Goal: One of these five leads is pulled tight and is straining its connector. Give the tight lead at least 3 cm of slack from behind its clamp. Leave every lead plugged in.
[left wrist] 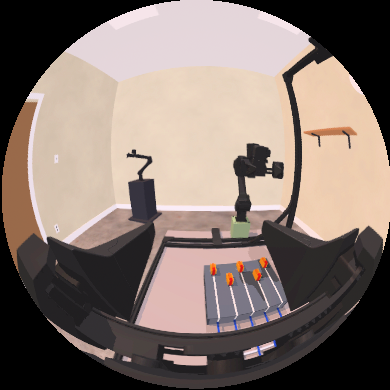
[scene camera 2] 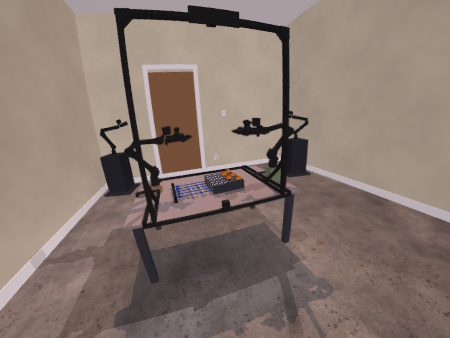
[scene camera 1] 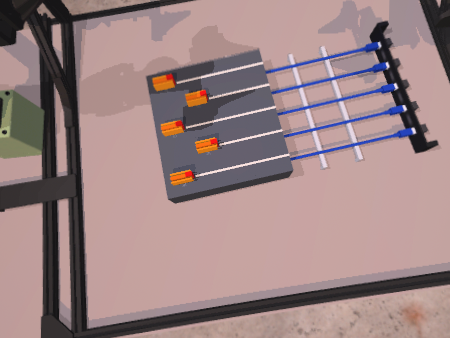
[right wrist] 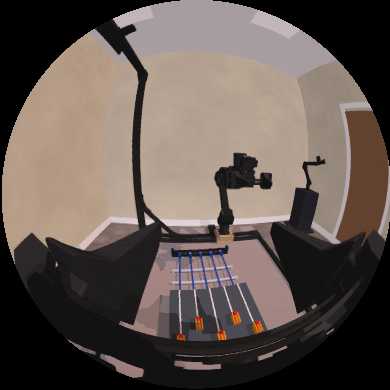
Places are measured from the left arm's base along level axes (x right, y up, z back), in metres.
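Pixels of known places: left gripper, between the fingertips: [left wrist: 209,227] [scene camera 2: 191,135] [right wrist: 260,183]; right gripper, between the fingertips: [left wrist: 268,169] [scene camera 2: 233,131] [right wrist: 219,229]; left arm's base, origin of its link: [scene camera 2: 155,184] [right wrist: 223,231]; right arm's base, origin of its link: [left wrist: 240,219] [scene camera 2: 272,166].
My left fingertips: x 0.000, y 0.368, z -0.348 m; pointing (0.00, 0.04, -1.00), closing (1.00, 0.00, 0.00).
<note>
Ahead of a thing's pixels: the offset from my left fingertips to its top centre. "*": to the spot under its first point.
Five leads run side by side, white over the grey block [scene camera 1: 230,179] [scene camera 2: 227,186] [right wrist: 187,300] and blue out to the black connector bar [scene camera 1: 403,97] [right wrist: 200,252]. The top lead {* dx +0.261, dy -0.394, dz +0.116 m} [scene camera 1: 345,53] and bottom lead {* dx +0.049, dy -0.394, dz +0.043 m} [scene camera 1: 340,148] look straight, as do the middle three; I cannot tell which is tight. Every blue end meets the bar. Orange clamps with red parts sit staggered on the block: top [scene camera 1: 163,82], second {* dx +0.200, dy -0.334, dz -0.229 m} [scene camera 1: 196,98], third {* dx +0.147, dy -0.334, dz -0.287 m} [scene camera 1: 172,128], fourth {* dx +0.096, dy -0.332, dz -0.227 m} [scene camera 1: 206,145], bottom {* dx +0.043, dy -0.330, dz -0.286 m} [scene camera 1: 181,177]. My left gripper [scene camera 2: 191,136] [left wrist: 209,227] and right gripper [scene camera 2: 233,131] [right wrist: 216,226] are open and empty, high above the table.
Two white rods [scene camera 1: 298,80] [scene camera 1: 332,75] cross the leads between block and bar. A black frame [scene camera 1: 76,225] [scene camera 2: 286,100] borders the table and rises around it. The right arm's green base [scene camera 1: 22,127] [left wrist: 240,227] stands beyond the block's clamp end.
</note>
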